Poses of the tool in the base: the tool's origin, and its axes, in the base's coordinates. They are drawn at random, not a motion.
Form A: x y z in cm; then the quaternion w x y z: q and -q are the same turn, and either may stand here.
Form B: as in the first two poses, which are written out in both.
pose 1, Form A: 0.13, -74.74, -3.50, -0.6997, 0.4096, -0.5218, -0.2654
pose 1, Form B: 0.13, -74.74, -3.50, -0.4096, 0.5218, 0.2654, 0.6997
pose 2, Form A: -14.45, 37.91, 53.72, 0.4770, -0.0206, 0.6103, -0.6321
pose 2, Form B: -14.45, 37.91, 53.72, -0.0206, 0.6103, -0.6321, 0.4770
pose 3, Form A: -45.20, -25.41, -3.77, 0.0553, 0.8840, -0.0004, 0.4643
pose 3, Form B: -45.20, -25.41, -3.77, 0.8840, -0.0004, 0.4643, 0.0553
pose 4, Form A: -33.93, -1.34, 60.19, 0.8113, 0.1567, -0.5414, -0.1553
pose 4, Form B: -33.93, -1.34, 60.19, 0.1567, -0.5414, -0.1553, 0.8113
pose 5, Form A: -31.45, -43.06, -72.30, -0.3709, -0.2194, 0.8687, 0.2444
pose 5, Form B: -31.45, -43.06, -72.30, 0.2194, -0.8687, -0.2444, 0.3709
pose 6, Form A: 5.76, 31.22, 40.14, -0.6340, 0.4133, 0.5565, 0.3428
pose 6, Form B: 5.76, 31.22, 40.14, -0.4133, -0.5565, -0.3428, 0.6340
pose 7, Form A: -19.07, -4.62, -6.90, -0.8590, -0.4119, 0.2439, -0.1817
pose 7, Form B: -19.07, -4.62, -6.90, 0.4119, -0.2439, 0.1817, 0.8590
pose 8, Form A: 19.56, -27.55, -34.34, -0.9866, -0.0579, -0.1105, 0.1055
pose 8, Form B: 19.56, -27.55, -34.34, 0.0579, 0.1105, -0.1055, 0.9866
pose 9, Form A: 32.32, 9.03, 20.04, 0.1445, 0.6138, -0.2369, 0.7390
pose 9, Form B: 32.32, 9.03, 20.04, 0.6138, -0.2369, 0.7390, 0.1445
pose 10, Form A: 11.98, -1.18, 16.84, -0.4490, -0.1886, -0.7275, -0.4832
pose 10, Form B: 11.98, -1.18, 16.84, 0.1886, 0.7275, 0.4832, 0.4490
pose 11, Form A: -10.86, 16.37, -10.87, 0.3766, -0.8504, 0.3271, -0.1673
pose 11, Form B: -10.86, 16.37, -10.87, -0.8504, 0.3271, -0.1673, 0.3766
